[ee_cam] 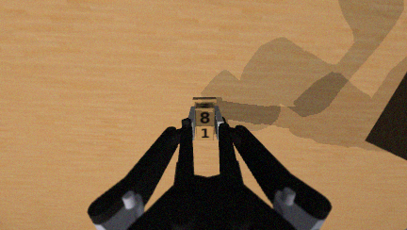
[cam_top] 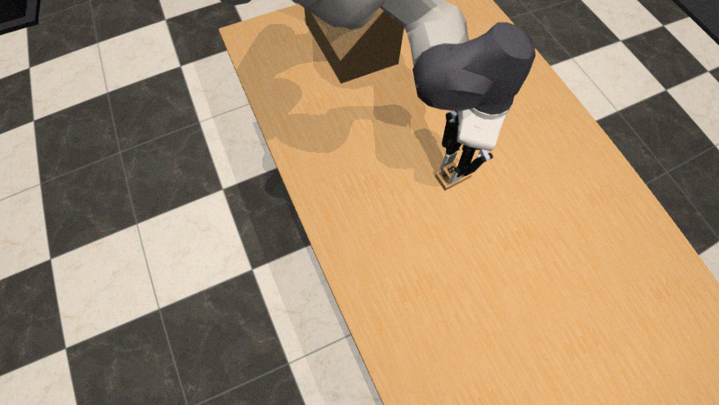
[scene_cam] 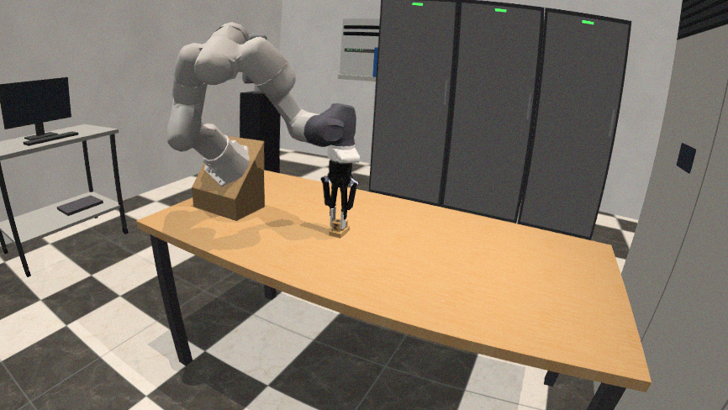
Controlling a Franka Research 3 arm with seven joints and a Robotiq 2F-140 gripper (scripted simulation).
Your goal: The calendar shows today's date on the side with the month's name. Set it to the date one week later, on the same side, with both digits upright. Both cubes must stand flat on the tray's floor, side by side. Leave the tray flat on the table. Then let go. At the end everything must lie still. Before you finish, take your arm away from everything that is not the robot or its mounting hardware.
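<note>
Now: hand 20 mm to the right of the wooden tray and 50 mm above it.
</note>
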